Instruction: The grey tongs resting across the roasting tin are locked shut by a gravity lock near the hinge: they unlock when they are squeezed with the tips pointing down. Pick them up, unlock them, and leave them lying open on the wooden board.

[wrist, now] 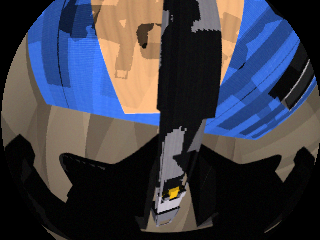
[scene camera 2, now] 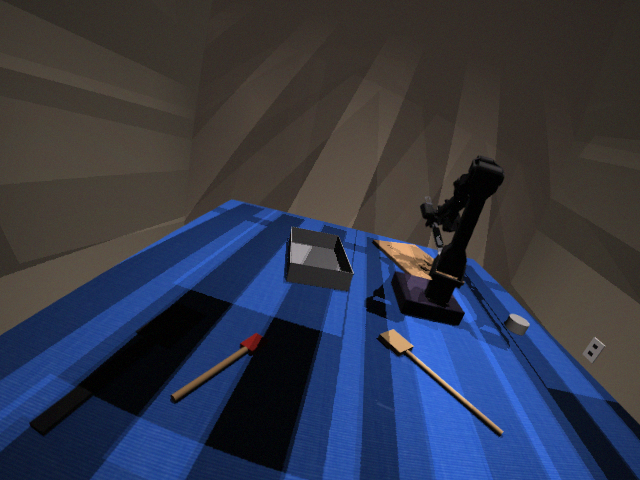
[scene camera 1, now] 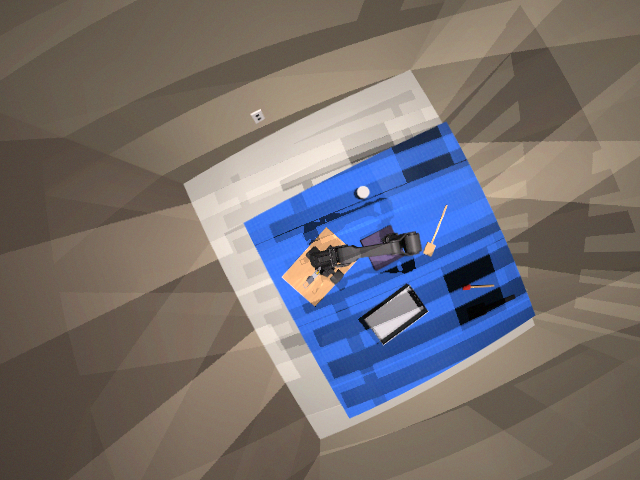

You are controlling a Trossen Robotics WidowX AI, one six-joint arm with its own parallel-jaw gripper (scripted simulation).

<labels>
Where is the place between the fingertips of my gripper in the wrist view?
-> At 172, 139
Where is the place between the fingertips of my gripper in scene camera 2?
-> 427, 226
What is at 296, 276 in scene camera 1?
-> A board.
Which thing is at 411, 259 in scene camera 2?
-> A board.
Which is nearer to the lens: the wooden spatula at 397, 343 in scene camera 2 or the red-headed spatula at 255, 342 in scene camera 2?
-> The red-headed spatula.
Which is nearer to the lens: the wooden spatula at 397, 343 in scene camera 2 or the black turner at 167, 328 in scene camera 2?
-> The black turner.
</labels>
